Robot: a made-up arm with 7 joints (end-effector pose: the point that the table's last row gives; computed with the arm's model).
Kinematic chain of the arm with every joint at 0, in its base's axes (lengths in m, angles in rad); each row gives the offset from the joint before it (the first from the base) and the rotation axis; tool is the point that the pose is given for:
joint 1: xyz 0 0 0.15 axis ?
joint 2: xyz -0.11 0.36 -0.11 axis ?
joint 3: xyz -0.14 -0.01 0 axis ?
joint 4: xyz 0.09 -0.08 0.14 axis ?
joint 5: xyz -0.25 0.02 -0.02 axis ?
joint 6: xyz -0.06 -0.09 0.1 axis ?
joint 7: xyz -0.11 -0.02 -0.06 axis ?
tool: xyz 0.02 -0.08 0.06
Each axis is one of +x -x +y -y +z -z.
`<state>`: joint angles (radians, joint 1 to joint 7).
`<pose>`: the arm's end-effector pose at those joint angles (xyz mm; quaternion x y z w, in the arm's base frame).
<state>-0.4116 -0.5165 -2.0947 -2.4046 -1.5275 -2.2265 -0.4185</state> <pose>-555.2 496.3 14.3 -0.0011 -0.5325 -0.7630 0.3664</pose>
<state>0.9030 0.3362 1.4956 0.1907 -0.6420 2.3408 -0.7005</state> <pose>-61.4 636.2 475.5 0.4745 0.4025 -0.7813 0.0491</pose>
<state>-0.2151 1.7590 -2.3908 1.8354 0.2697 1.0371 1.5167</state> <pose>151.0 293.5 -240.3 0.3742 -0.2613 -0.2317 0.8591</pose>
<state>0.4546 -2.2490 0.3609 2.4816 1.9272 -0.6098 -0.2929</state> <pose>-121.1 756.9 178.5 -0.8009 0.1792 -0.1414 0.5537</pose>
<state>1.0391 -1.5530 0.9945 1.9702 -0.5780 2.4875 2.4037</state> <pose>-231.8 209.7 151.9 -0.6328 0.3583 -0.6459 0.2325</pose>
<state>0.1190 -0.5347 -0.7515 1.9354 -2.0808 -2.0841 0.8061</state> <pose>-242.5 308.4 -66.5 0.0338 0.9855 -0.0132 0.1658</pose>
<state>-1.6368 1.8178 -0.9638 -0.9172 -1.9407 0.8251 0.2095</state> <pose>-390.8 664.7 127.2 -0.3299 0.2156 -0.5745 0.7174</pose>
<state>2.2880 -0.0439 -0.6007 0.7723 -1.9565 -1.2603 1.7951</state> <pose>150.6 115.0 543.5 0.0775 -0.0566 -0.1506 0.9839</pose>
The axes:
joint 1: +y
joint 2: -z
joint 3: -z
joint 4: -y
joint 5: +x
joint 6: +y
joint 7: -z

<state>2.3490 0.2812 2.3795 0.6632 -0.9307 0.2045 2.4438</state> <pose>-182.0 544.3 222.2 0.4663 0.8251 -0.2675 0.1741</pose>
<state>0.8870 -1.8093 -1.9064 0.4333 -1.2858 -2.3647 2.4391</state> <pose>-42.5 359.9 174.4 -0.5580 -0.6121 -0.2636 0.4944</pose>
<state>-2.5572 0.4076 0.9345 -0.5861 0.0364 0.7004 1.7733</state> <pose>136.0 540.8 -478.6 0.7342 0.1588 -0.3363 0.5680</pose>
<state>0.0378 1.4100 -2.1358 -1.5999 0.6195 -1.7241 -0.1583</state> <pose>11.8 321.6 481.0 -0.0076 -0.0458 0.1324 0.9901</pose>
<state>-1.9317 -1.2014 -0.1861 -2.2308 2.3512 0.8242 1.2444</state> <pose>-510.0 326.1 -58.3 0.3780 0.3938 -0.4981 0.6738</pose>
